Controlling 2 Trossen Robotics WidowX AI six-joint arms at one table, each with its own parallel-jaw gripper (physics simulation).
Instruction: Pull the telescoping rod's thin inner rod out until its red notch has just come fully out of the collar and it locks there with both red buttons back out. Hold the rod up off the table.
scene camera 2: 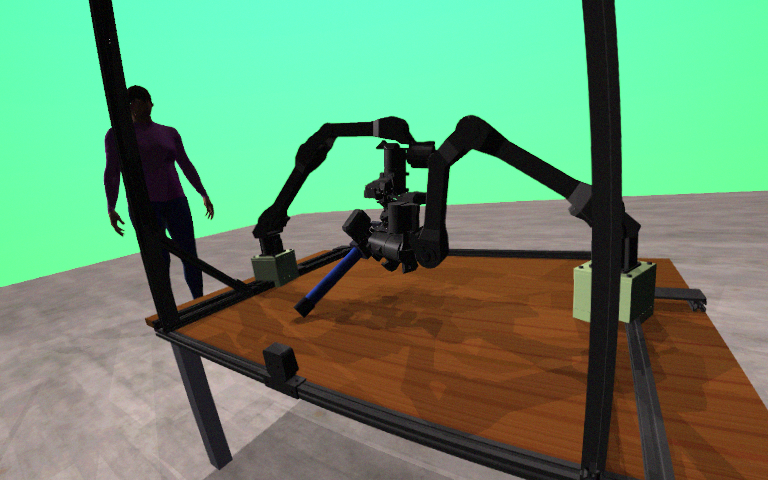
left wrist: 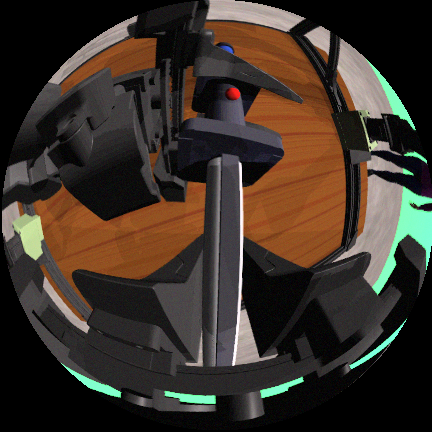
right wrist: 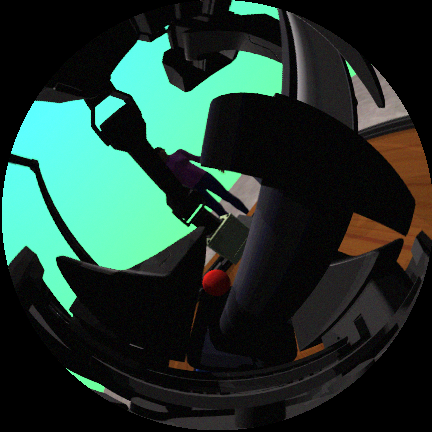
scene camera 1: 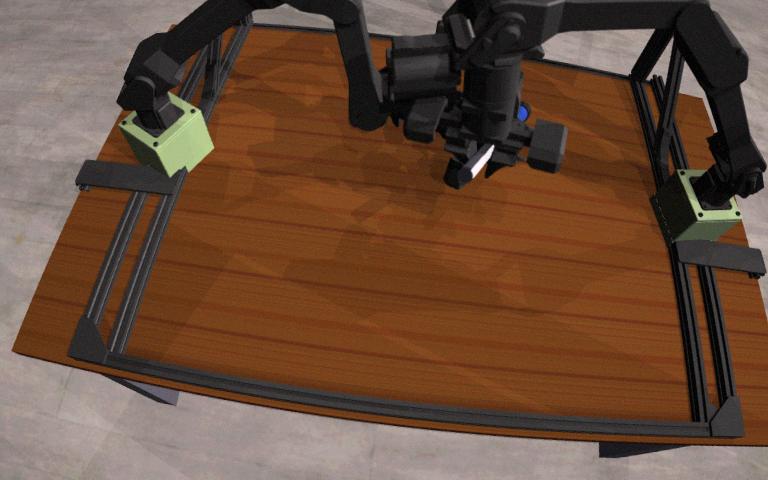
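The telescoping rod hangs tilted off the table. Its blue tube slants down to a black end cap. The dark collar has wide flanges. One red button stands out of it; the opposite side is hidden. The pale grey inner rod runs out of the collar; no red notch shows. My left gripper is shut on the inner rod. My right gripper is shut on the collar, its fingers on either side near the lower flange.
The wooden table lies below, edged by dark metal rails. Dark upright posts stand around it. Green arm bases stand at both sides. A person stands beyond the table. Both wrists are close together above the table.
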